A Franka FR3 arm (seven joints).
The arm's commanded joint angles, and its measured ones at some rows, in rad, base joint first. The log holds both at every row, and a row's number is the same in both.
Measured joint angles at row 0: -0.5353, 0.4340, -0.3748, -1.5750, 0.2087, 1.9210, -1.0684
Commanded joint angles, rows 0 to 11: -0.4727, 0.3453, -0.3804, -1.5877, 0.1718, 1.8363, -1.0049; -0.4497, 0.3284, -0.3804, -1.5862, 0.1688, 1.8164, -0.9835; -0.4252, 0.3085, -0.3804, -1.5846, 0.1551, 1.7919, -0.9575; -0.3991, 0.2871, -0.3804, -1.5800, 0.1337, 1.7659, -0.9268; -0.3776, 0.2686, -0.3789, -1.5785, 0.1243, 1.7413, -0.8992; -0.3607, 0.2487, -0.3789, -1.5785, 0.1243, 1.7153, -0.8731; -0.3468, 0.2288, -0.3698, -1.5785, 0.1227, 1.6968, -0.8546; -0.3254, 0.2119, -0.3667, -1.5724, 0.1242, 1.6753, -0.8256; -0.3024, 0.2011, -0.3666, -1.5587, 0.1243, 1.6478, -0.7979; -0.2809, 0.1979, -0.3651, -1.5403, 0.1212, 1.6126, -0.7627; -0.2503, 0.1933, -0.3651, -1.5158, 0.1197, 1.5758, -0.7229; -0.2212, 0.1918, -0.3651, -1.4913, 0.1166, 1.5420, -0.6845
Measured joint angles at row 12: -0.2919, 0.2091, -0.3644, -1.5475, 0.1387, 1.6409, -0.7895
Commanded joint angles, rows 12 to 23: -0.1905, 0.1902, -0.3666, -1.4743, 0.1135, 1.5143, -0.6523; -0.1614, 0.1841, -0.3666, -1.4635, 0.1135, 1.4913, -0.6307; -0.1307, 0.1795, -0.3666, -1.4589, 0.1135, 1.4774, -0.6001; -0.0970, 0.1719, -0.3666, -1.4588, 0.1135, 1.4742, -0.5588; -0.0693, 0.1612, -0.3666, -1.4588, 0.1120, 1.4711, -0.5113; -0.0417, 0.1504, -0.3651, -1.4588, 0.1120, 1.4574, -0.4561; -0.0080, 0.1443, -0.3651, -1.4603, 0.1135, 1.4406, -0.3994; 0.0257, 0.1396, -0.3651, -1.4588, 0.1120, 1.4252, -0.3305; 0.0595, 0.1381, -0.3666, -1.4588, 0.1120, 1.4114, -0.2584; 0.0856, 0.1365, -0.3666, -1.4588, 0.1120, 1.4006, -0.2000; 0.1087, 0.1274, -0.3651, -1.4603, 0.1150, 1.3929, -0.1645; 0.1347, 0.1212, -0.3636, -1.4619, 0.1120, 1.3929, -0.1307
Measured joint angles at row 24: 0.0661, 0.1480, -0.3574, -1.4593, 0.1285, 1.4267, -0.2466
